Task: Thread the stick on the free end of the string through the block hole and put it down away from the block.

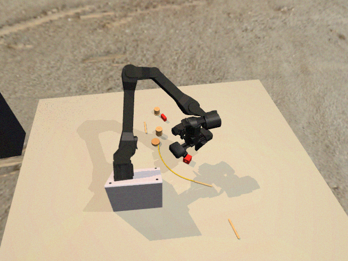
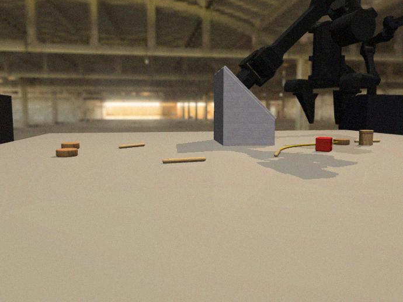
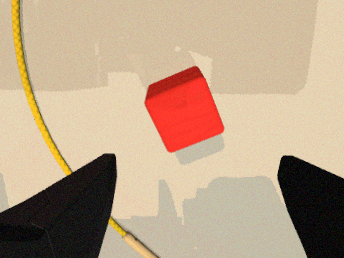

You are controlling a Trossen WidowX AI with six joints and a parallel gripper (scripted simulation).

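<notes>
Right now my gripper tip is 10 mm past the red cube, 10 mm to the right of it and 50 mm above it. Round my gripper tip: round wooden button 130 mm behind, 130 mm to the left, 50 mm below.
</notes>
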